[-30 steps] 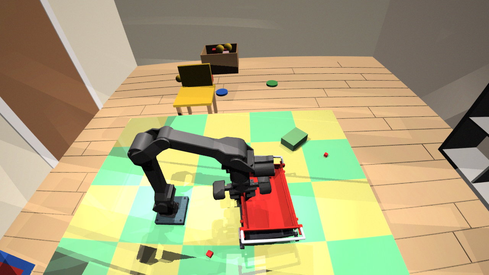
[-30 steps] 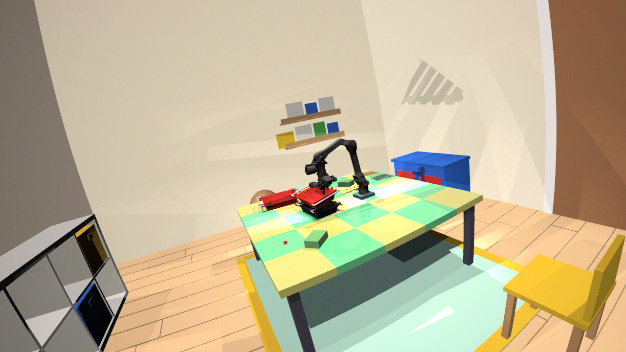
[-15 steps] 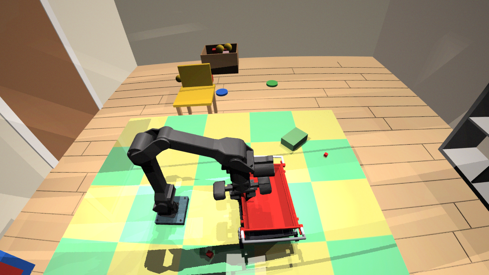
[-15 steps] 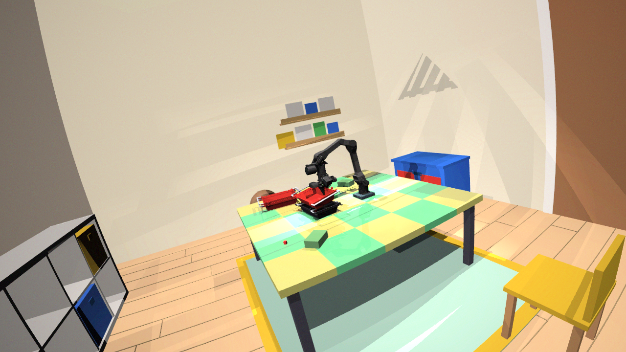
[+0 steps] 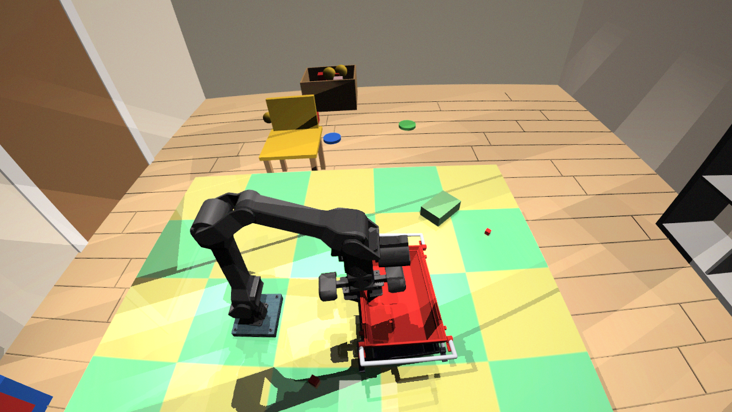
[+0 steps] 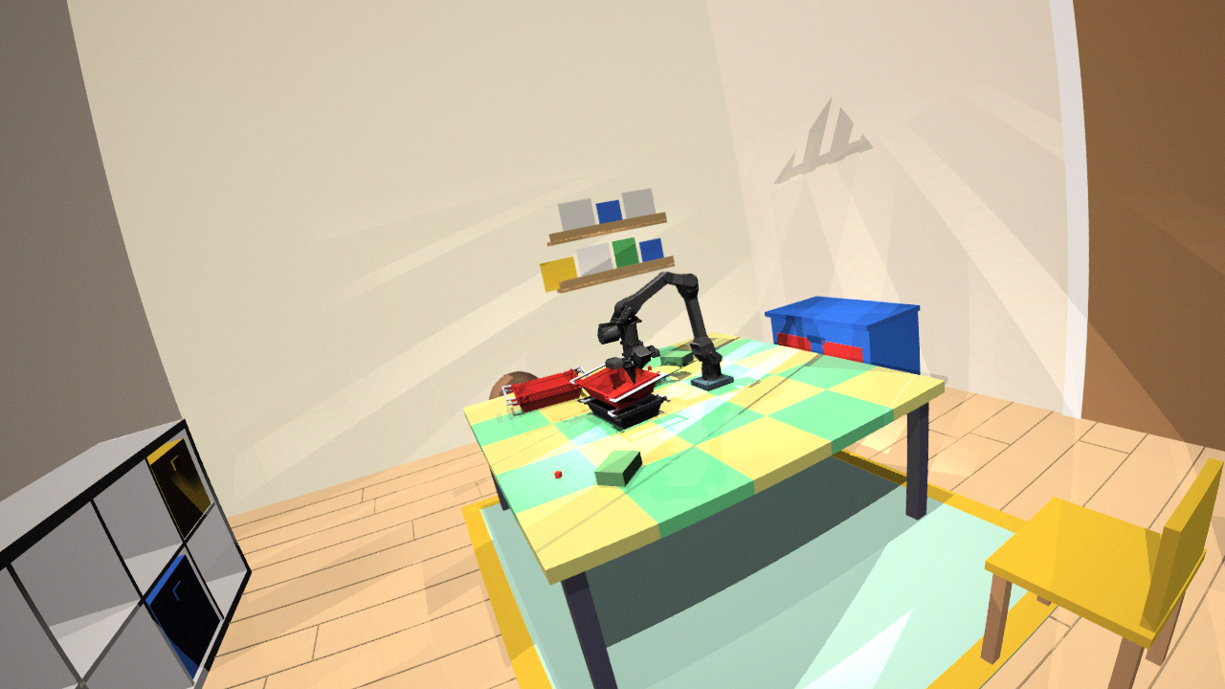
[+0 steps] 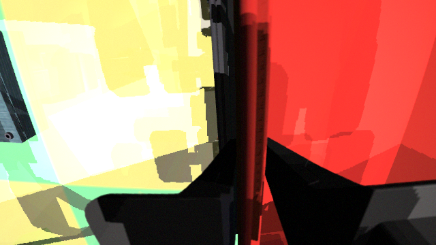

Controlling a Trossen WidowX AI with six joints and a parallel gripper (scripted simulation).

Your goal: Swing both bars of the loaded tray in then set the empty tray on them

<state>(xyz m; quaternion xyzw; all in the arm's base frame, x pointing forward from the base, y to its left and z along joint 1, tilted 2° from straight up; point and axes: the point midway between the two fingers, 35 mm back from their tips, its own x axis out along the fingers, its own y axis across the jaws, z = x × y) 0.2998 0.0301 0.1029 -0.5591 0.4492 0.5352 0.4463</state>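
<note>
Right now my gripper tip is 70 mm short of the red tray, 20 mm to the right of it and 20 mm below it.
</note>
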